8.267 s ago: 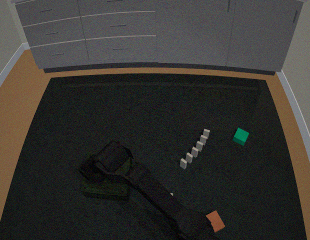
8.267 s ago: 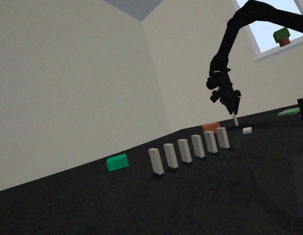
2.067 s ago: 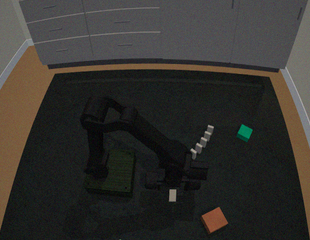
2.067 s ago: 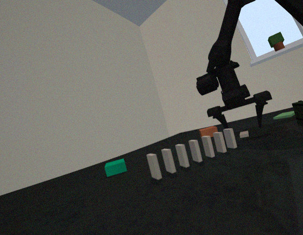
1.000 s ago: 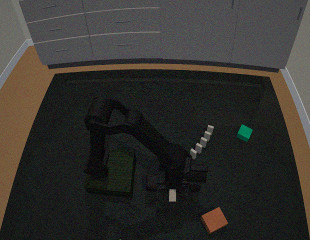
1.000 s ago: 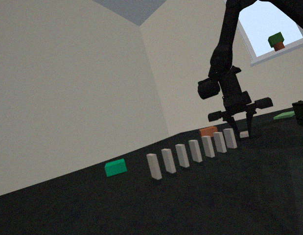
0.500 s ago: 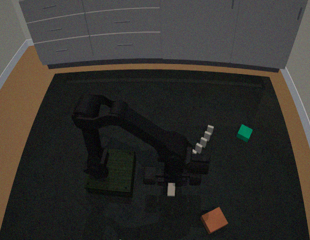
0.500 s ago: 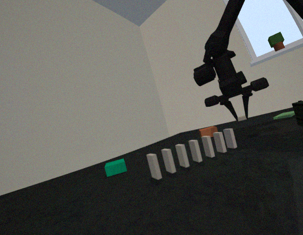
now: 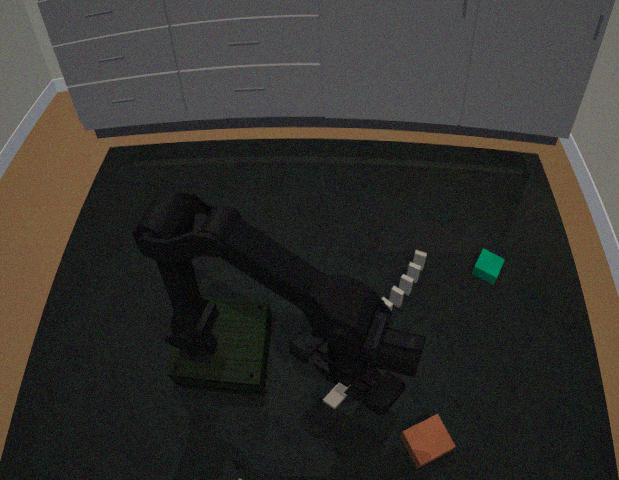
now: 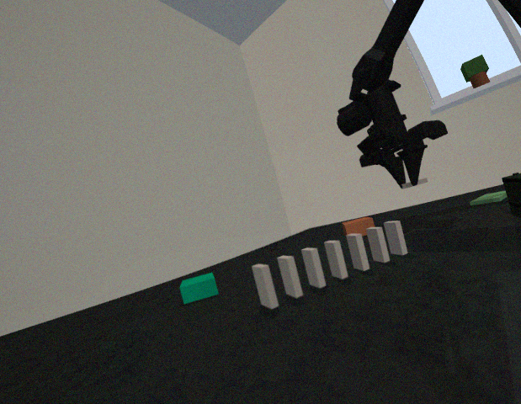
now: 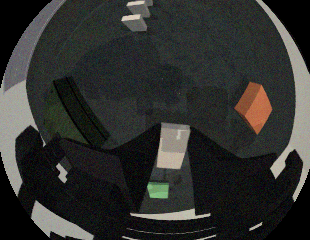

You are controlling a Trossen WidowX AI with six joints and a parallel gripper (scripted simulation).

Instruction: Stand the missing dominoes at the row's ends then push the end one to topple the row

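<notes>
The orange block lies 17 cm ahead of my gripper tip, 6 cm to the right of it and 7 cm below it. The rest, counted from my gripper tip: green cube 26 cm ahead, 35 cm to the left, 8 cm below.
</notes>
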